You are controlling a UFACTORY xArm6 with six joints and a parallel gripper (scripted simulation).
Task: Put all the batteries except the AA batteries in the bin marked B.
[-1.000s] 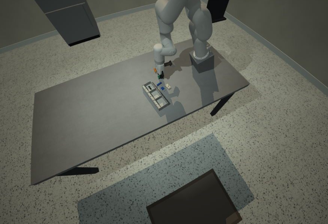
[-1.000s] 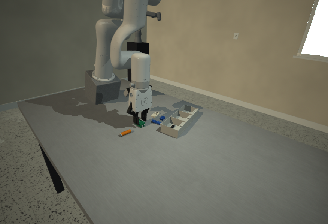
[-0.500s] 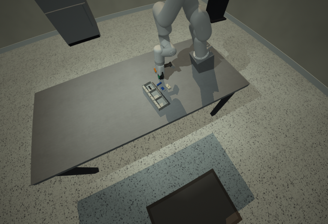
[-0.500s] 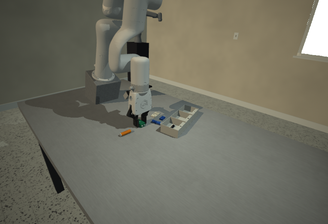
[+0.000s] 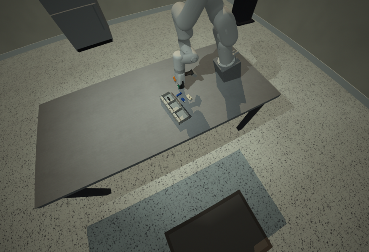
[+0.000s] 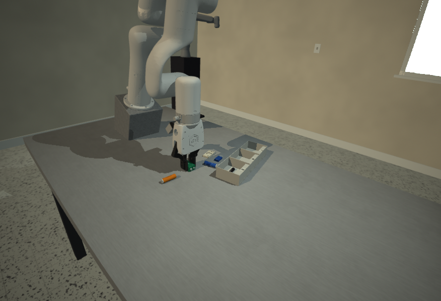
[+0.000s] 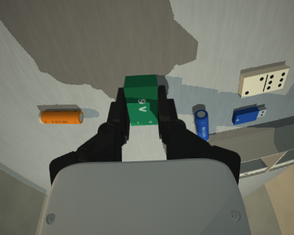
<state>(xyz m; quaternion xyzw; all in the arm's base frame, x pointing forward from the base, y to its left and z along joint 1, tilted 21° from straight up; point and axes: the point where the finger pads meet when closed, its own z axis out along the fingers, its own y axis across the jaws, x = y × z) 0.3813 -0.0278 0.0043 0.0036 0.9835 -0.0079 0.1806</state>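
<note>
Right now the black cylindrical battery is 13 cm ahead of my hand, 8 cm to the left of it and 1 cm below it. Also, from my hand: orange cylindrical battery: 9 cm to the right, 2 cm below, 1 cm ahead; blue cylindrical battery: 7 cm to the left, 5 cm ahead, 2 cm below; green block battery: 1 cm below, 1 cm ahead.
</note>
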